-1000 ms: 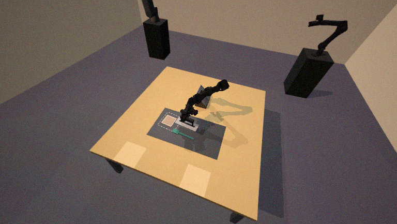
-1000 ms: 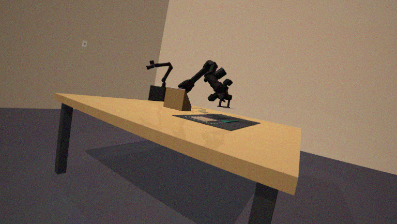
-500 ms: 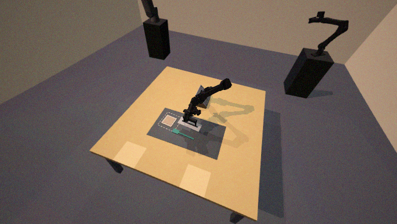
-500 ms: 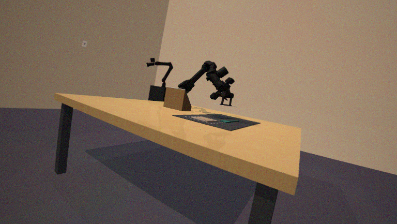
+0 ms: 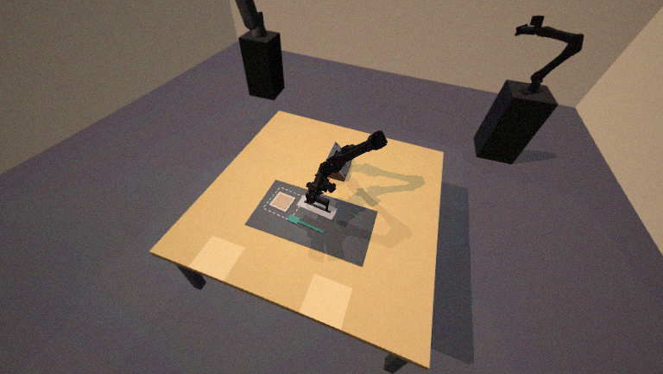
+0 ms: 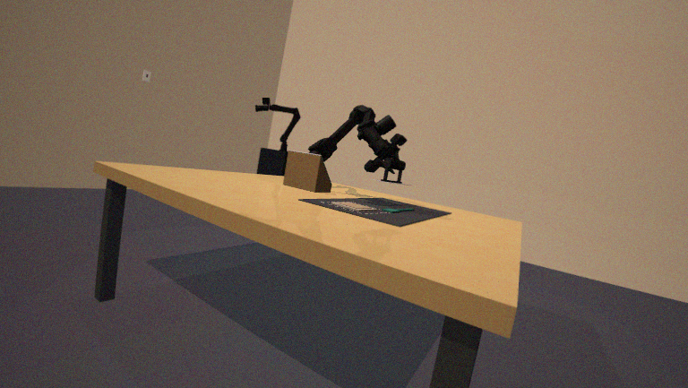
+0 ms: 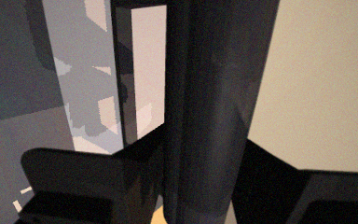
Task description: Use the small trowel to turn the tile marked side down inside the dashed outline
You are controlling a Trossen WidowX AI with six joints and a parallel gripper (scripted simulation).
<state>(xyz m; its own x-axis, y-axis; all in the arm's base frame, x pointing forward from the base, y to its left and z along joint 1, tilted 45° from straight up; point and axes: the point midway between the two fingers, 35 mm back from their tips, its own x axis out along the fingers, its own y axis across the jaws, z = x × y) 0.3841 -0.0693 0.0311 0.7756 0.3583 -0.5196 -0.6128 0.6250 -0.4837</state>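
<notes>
My gripper tip is now 40 mm short of the teal strip, 40 mm to the left of it and 140 mm above it. Round my gripper tip: trowel (30 mm behind, 10 mm below); tile (60 mm behind, 190 mm to the right, 140 mm below); dark grey mat (10 mm behind, 10 mm to the left, 160 mm below).
</notes>
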